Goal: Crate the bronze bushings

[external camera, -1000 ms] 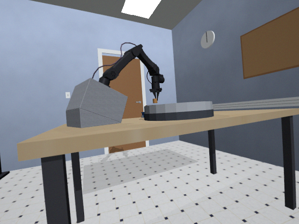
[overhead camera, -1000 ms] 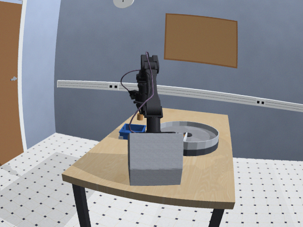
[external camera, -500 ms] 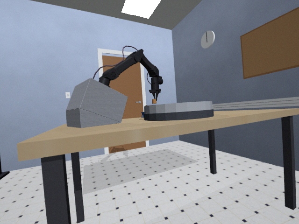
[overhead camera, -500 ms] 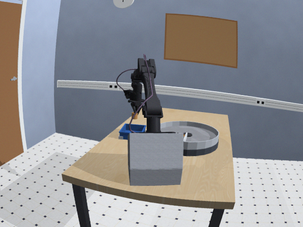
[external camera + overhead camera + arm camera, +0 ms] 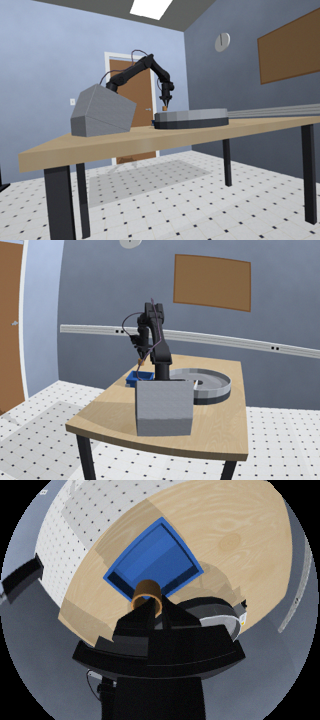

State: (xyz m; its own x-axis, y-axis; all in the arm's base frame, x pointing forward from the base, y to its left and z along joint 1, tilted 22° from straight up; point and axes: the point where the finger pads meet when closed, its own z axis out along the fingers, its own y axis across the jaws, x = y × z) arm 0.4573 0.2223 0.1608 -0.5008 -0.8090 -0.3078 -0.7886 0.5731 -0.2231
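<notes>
Now: the blue crate 120 mm below my hand, 10 mm to the left of it and 10 mm behind it. Also, from my hand: grey turntable 350 mm to the right, 100 mm below, 20 mm behind.
</notes>
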